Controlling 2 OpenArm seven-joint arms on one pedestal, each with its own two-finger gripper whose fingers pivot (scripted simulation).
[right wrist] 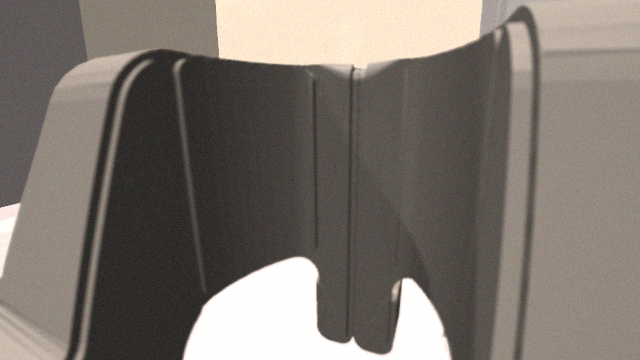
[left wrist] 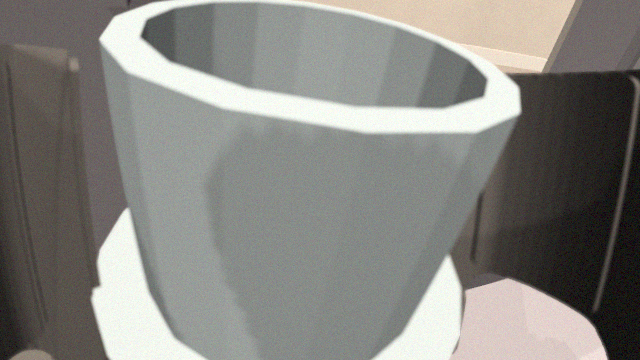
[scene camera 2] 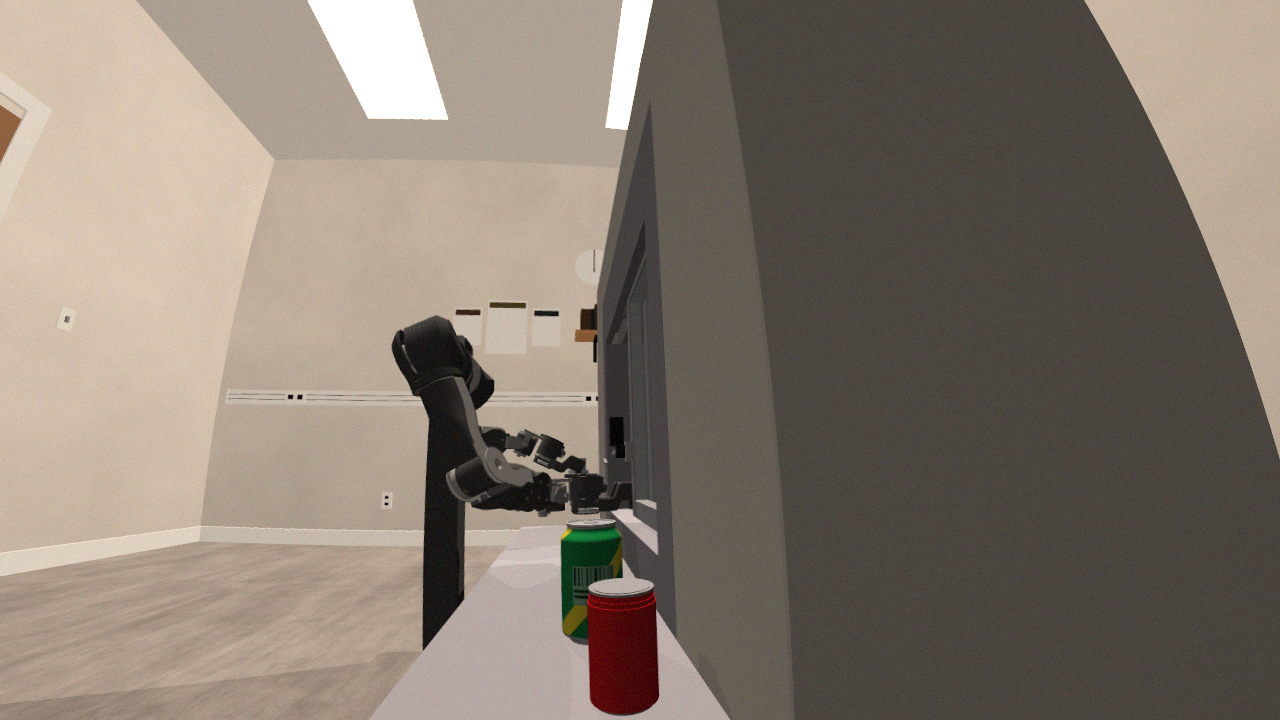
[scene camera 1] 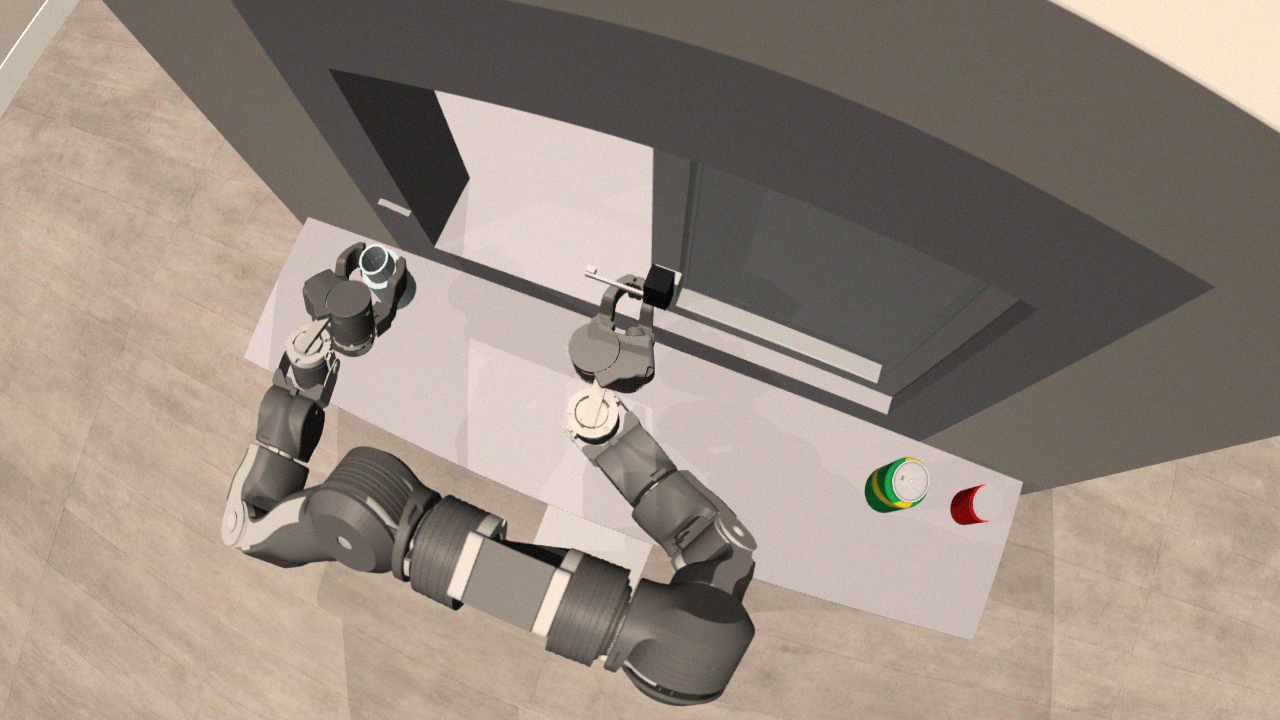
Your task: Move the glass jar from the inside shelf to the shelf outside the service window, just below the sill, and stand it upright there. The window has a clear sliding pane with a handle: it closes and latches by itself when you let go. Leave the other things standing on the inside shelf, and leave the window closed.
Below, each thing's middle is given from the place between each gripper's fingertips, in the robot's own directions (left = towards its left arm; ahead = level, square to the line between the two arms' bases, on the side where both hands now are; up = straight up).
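Black handle (scene camera 1: 658, 288): 110 mm above my right hand (scene camera 1: 637, 283), 30 mm behind. Red can (scene camera 2: 622, 627): 80 mm below my right hand, 550 mm to the right, 90 mm behind. Glass jar (scene camera 1: 378, 280): 20 mm above my right hand, 300 mm to the left, 100 mm behind.
From my left hand: glass jar, 3 cm below; red can, 13 cm below, 85 cm to the right, 1 cm ahead; black handle, 5 cm above, 30 cm to the right, 7 cm ahead.
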